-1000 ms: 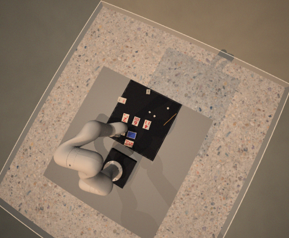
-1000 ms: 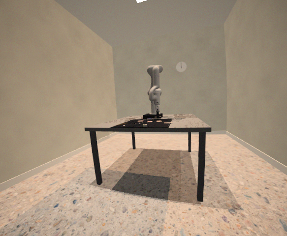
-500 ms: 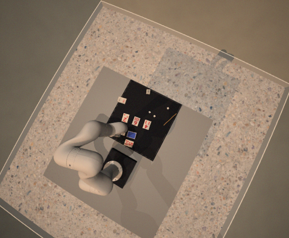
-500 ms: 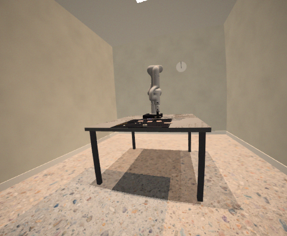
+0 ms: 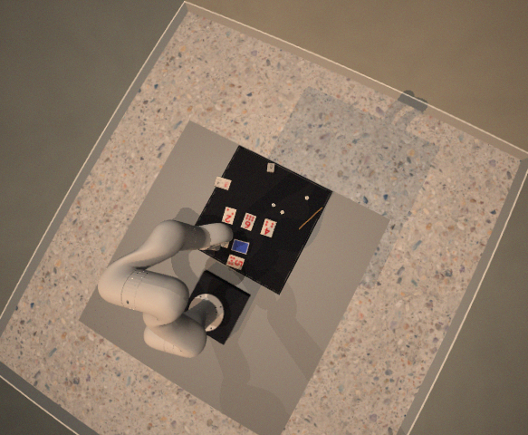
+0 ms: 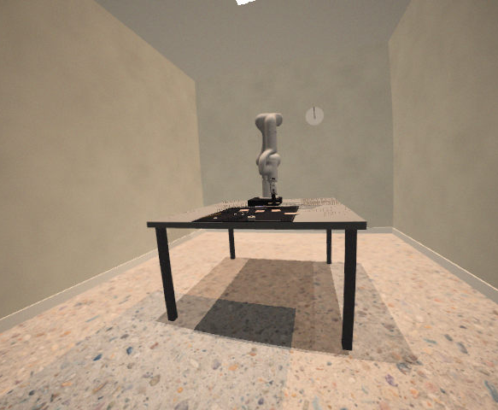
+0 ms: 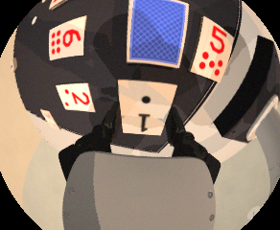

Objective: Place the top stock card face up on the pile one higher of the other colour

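Right now my hand is 80 mm past the red 5 card, 110 mm to the left of it and 50 mm above it. The rest, counted from my hand: black card cloth 200 mm ahead, 130 mm to the right, 70 mm below; thin wooden stick 310 mm ahead, 390 mm to the right, 50 mm below; small block 480 mm ahead, 80 mm to the right, 40 mm below.
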